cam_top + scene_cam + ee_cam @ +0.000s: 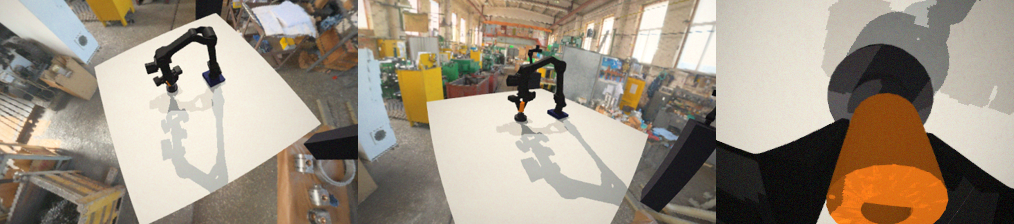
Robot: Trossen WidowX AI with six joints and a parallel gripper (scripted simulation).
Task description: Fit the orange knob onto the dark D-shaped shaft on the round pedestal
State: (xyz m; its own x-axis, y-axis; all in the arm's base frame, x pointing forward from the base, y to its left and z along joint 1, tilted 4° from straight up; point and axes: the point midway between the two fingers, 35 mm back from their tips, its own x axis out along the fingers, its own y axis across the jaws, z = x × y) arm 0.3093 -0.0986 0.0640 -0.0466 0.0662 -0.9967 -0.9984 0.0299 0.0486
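My gripper tip is 40 mm above the pedestal. Also, from my gripper tip: orange knob (20 mm above).
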